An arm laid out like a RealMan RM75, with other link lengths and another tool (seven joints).
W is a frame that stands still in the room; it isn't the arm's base.
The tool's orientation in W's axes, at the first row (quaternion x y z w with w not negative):
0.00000 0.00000 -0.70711 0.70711
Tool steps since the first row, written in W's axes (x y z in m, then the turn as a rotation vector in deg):
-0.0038 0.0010 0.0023 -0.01 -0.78 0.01
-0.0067 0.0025 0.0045 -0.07 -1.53 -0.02
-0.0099 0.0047 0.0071 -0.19 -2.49 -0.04
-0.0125 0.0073 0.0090 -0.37 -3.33 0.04
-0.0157 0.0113 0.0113 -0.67 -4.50 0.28
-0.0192 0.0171 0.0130 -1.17 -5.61 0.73
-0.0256 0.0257 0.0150 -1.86 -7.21 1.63
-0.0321 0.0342 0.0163 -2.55 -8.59 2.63
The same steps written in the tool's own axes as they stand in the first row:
-0.0010 -0.0038 0.0023 0.78 -0.01 0.01
-0.0025 -0.0067 0.0045 1.53 -0.07 -0.02
-0.0047 -0.0099 0.0071 2.49 -0.19 -0.04
-0.0073 -0.0125 0.0090 3.33 -0.37 0.04
-0.0113 -0.0157 0.0113 4.50 -0.67 0.28
-0.0171 -0.0192 0.0130 5.61 -1.17 0.73
-0.0257 -0.0256 0.0150 7.21 -1.86 1.63
-0.0342 -0.0321 0.0163 8.59 -2.55 2.63

